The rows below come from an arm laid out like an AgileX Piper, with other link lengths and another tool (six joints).
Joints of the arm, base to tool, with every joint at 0 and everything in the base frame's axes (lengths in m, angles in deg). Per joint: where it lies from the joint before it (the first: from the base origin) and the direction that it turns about. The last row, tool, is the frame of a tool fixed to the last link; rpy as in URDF.
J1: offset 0 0 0.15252 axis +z
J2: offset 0 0 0 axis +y
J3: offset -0.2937 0 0.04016 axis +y
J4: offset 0.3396 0 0.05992 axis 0.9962 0 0.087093
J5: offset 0 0 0 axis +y
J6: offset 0.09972 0 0.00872 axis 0.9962 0 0.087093
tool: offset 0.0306 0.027 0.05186 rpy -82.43 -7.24 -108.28
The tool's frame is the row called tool.
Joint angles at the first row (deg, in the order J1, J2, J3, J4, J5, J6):
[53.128, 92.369, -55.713, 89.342, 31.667, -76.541]
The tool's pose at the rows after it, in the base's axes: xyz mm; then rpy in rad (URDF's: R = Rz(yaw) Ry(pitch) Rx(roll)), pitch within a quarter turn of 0, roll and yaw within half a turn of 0:
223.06, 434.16, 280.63, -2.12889, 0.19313, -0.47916
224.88, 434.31, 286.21, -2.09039, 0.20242, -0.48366
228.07, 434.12, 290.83, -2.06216, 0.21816, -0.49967
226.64, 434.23, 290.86, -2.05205, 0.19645, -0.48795
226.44, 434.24, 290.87, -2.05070, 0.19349, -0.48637
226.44, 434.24, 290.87, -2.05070, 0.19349, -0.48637
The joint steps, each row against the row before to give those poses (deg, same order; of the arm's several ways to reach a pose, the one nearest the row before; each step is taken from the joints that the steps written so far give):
[-0.001, -0.001, 0.000, 2.025, -0.483, -0.893]
[0.001, 0.001, -0.002, 4.500, -0.001, -3.964]
[0.000, 0.000, 0.002, 4.080, -0.274, -2.870]
[0.000, 0.001, -0.001, 0.001, 0.000, -1.476]
[0.000, -0.002, 0.001, -0.003, 0.001, -0.197]
[0.000, 0.000, 0.000, 0.000, 0.000, 0.000]

